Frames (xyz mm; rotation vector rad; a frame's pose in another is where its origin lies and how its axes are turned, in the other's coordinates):
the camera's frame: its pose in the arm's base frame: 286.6 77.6 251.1 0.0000 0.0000 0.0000
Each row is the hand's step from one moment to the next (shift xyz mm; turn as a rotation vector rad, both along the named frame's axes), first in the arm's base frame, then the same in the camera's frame.
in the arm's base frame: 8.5 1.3 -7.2 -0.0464 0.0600 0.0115
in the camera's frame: 8.5 1.3 -7.2 -0.0464 0.0600 0.0115
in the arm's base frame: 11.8 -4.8 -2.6 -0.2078 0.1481 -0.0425
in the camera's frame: 11.8 -4.8 -2.6 -0.2078 0.1481 -0.0425
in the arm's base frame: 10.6 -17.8 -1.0 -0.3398 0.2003 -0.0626
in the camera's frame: 10.6 -17.8 -1.0 -0.3398 0.2003 -0.0626
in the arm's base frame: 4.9 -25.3 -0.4 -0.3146 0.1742 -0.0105
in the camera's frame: 4.9 -25.3 -0.4 -0.3146 0.1742 -0.0105
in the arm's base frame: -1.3 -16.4 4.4 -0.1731 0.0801 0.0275
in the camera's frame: -1.3 -16.4 4.4 -0.1731 0.0801 0.0275
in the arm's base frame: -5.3 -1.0 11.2 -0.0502 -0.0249 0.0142
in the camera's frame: -5.3 -1.0 11.2 -0.0502 -0.0249 0.0142
